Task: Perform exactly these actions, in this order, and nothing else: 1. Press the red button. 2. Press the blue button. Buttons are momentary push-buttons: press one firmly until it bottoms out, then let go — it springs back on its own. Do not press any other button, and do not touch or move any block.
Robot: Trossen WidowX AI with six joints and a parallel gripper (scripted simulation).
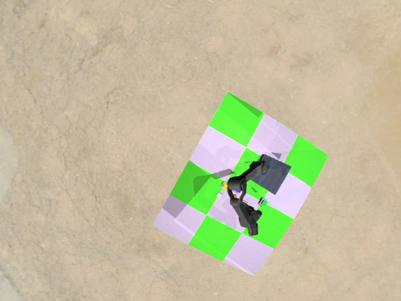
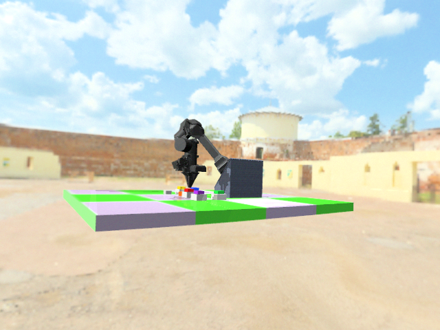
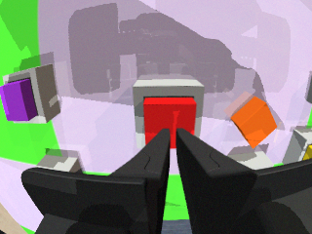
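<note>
Right now my gripper tip is 10 mm above the red button. The rest, counted from my gripper tip: blue button 70 mm behind, 90 mm to the right, 10 mm below; orange block 10 mm behind, 80 mm to the right, 30 mm below; purple button 20 mm ahead, 130 mm to the left, 10 mm below.
</note>
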